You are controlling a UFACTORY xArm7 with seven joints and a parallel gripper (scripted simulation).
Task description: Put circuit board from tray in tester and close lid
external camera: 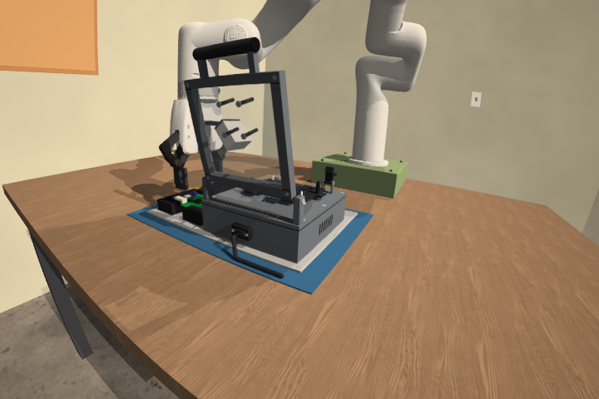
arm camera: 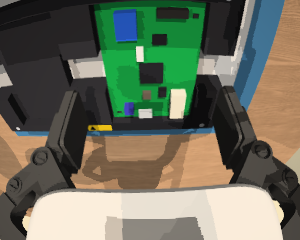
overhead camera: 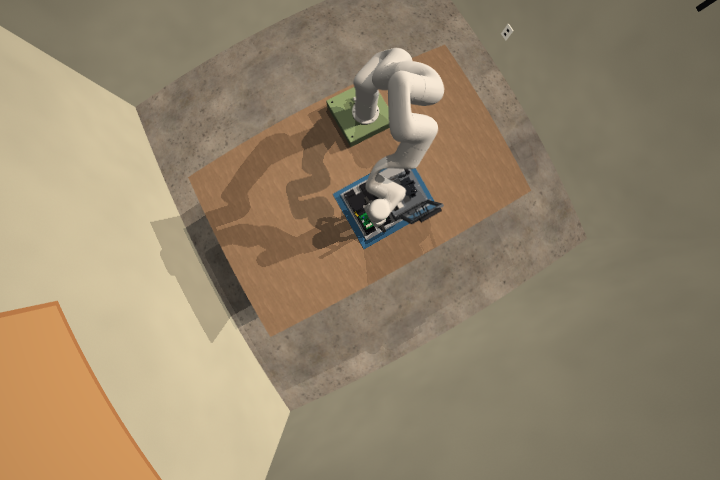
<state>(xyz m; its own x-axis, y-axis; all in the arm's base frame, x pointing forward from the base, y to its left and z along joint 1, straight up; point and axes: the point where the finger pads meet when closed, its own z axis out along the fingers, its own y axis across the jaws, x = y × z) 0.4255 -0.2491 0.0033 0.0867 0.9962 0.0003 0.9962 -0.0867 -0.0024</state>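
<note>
My gripper is now 5 cm above the green circuit board. From my hand the other things lie so: latch hook (8 cm behind, 24 cm to the left, 2 cm above); tester lid (10 cm ahead, 16 cm to the left, 12 cm above).
</note>
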